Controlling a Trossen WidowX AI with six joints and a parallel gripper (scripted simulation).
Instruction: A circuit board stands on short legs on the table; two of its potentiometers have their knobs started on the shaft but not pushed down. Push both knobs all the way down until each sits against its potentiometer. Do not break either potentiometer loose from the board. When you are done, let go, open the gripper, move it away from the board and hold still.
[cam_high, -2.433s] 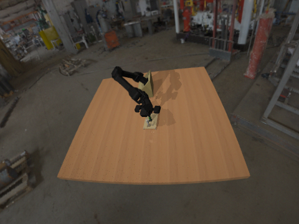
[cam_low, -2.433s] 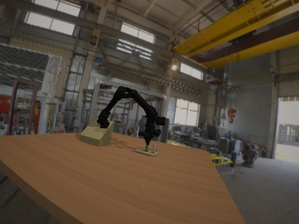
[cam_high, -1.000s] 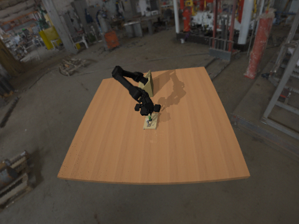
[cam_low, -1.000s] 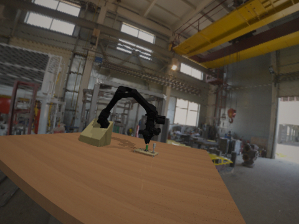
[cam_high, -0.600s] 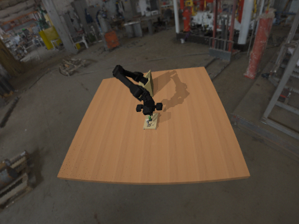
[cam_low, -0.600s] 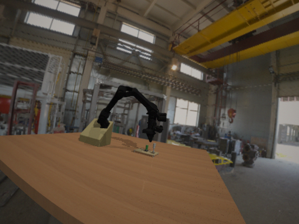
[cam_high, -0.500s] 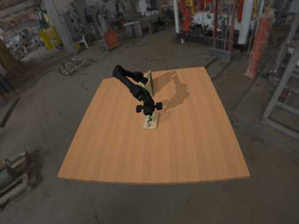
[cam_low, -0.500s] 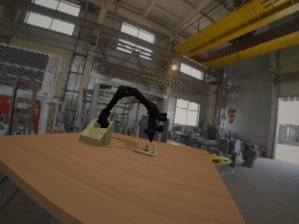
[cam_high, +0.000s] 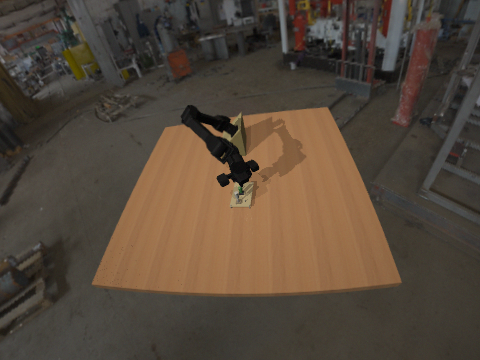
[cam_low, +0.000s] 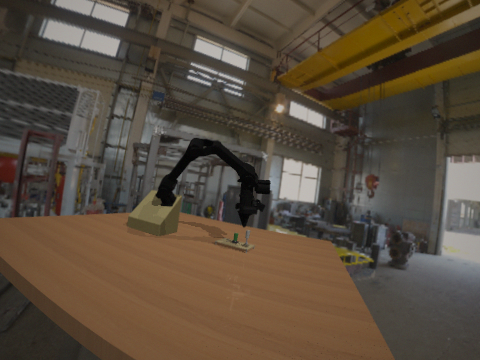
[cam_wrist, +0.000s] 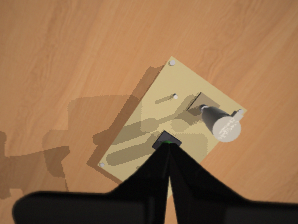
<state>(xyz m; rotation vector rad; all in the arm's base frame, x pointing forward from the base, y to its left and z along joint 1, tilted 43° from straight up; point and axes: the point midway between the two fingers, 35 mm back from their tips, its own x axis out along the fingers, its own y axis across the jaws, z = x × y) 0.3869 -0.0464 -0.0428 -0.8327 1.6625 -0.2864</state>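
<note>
The grey knob lies 3 cm to the right of my gripper tip, 3 cm ahead of it and 2 cm below it.
</note>
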